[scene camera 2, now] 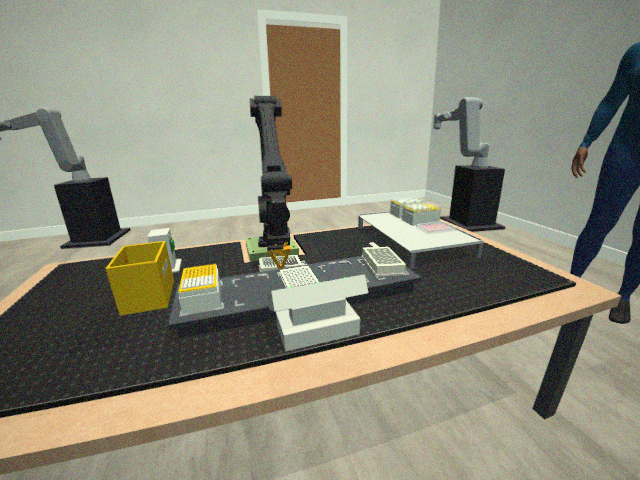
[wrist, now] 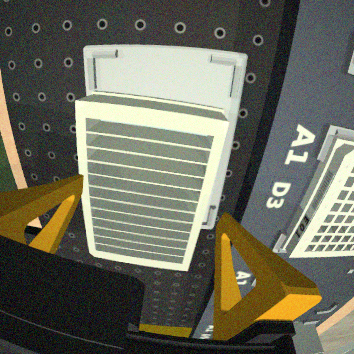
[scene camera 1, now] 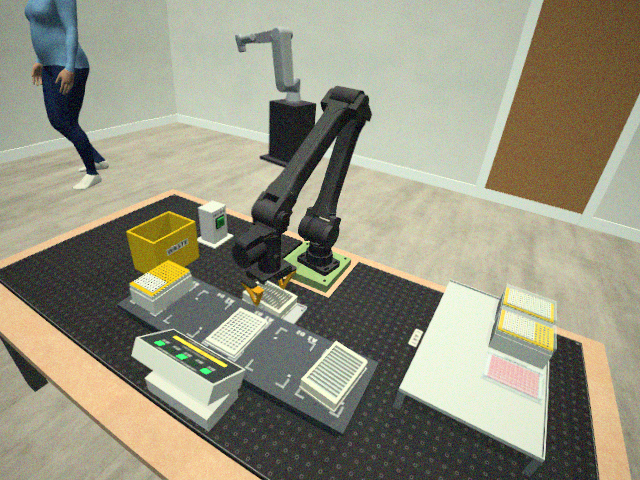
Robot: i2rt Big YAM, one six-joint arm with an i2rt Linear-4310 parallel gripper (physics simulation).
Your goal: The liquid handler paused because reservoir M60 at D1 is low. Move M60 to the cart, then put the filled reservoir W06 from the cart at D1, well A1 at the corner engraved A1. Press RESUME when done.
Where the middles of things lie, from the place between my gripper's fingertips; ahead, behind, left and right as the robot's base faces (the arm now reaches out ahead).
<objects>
I see my gripper 8 cm short of the yellow bin [scene camera 2: 141, 279], 38 cm to the left of it and 3 cm below it. From my hand the other things lie so: white device [scene camera 1: 213, 223]: 12 cm behind, 40 cm to the right, 2 cm above; pink plate [scene camera 1: 525, 381]: 15 cm behind, 60 cm to the left, 3 cm above.
</objects>
